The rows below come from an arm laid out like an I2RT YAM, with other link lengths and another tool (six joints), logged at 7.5 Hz.
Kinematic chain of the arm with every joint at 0, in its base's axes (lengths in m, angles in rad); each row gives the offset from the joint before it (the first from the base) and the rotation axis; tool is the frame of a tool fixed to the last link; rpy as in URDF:
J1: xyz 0 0 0.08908 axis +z
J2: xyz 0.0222 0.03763 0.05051 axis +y
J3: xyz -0.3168 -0.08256 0 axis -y
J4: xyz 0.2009 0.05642 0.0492 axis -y
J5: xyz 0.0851 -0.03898 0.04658 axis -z
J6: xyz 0.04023 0 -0.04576 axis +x
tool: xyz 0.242 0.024 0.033 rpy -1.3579 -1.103 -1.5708
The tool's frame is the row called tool.
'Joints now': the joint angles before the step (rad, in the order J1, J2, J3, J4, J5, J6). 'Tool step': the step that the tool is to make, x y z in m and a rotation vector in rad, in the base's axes. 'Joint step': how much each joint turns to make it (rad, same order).
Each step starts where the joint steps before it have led.
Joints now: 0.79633, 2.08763, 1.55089, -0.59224, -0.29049, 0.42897
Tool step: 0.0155, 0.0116, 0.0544, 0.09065, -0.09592, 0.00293
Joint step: -0.00578, -0.08006, 0.00015, 0.04872, -0.00003, -0.01036
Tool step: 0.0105, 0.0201, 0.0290, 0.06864, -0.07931, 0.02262
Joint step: 0.00981, -0.01530, -0.00010, 0.08472, -0.00046, -0.01609
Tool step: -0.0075, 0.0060, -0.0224, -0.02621, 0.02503, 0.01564
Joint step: 0.01587, 0.03919, -0.00130, 0.00430, 0.00014, 0.00019
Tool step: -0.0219, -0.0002, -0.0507, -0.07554, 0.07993, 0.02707
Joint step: 0.02280, 0.07573, 0.00002, -0.03379, -0.00882, 0.00068
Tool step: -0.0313, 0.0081, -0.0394, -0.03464, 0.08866, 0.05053
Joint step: 0.02671, 0.07371, -0.00016, -0.01082, -0.04998, -0.00076
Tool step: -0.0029, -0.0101, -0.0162, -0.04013, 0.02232, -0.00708
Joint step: -0.00303, 0.01909, -0.00049, -0.02543, 0.00994, 0.00002
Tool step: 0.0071, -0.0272, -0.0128, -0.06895, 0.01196, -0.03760
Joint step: -0.02285, -0.00113, 0.00030, -0.06092, 0.03930, 0.00080
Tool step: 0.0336, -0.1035, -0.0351, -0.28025, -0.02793, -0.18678
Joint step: -0.04996, -0.00162, 0.00027, -0.17281, 0.23956, 0.08127
